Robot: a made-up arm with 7 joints.
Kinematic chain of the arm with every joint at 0, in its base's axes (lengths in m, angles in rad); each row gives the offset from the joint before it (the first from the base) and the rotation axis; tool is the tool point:
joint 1: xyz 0 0 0 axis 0 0.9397 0.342
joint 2: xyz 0 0 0 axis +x
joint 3: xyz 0 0 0 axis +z
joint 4: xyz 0.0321 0 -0.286 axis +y
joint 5: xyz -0.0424 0 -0.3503 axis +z
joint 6: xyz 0 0 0 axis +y
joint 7: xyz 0 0 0 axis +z
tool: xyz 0 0 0
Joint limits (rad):
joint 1: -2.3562..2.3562
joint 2: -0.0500..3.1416
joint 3: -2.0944..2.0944
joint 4: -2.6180..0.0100
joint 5: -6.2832..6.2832
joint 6: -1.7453..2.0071
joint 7: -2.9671..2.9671
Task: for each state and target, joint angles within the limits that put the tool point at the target. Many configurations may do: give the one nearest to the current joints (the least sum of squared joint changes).
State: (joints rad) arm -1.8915 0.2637 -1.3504 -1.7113 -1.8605 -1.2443 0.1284
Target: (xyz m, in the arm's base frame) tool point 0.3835 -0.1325 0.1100
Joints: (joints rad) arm -1.7493 1.2183 -1.3594 -1.9543 -1.8605 -1.2443 0.1284
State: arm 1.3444 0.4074 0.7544 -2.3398 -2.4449 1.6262 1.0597
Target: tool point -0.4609 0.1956 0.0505
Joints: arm 1.9460 -0.0018 1.0601 -1.5750 -2.4449 1.6262 1.0597
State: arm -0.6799 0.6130 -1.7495 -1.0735 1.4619 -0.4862 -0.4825
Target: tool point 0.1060 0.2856 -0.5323
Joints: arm -0.3266 0.9045 -1.9303 -0.8218 1.4619 -0.4862 -0.4825
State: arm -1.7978 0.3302 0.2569 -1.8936 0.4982 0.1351 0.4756
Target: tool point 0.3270 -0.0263 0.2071
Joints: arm -0.9980 0.1252 0.2297 -2.0866 0.4982 0.1351 0.4756
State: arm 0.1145 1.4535 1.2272 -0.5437 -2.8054 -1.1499 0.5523
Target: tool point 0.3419 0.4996 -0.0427
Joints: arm -0.4533 0.9657 0.6827 -0.8879 -2.8054 -1.1499 0.5523
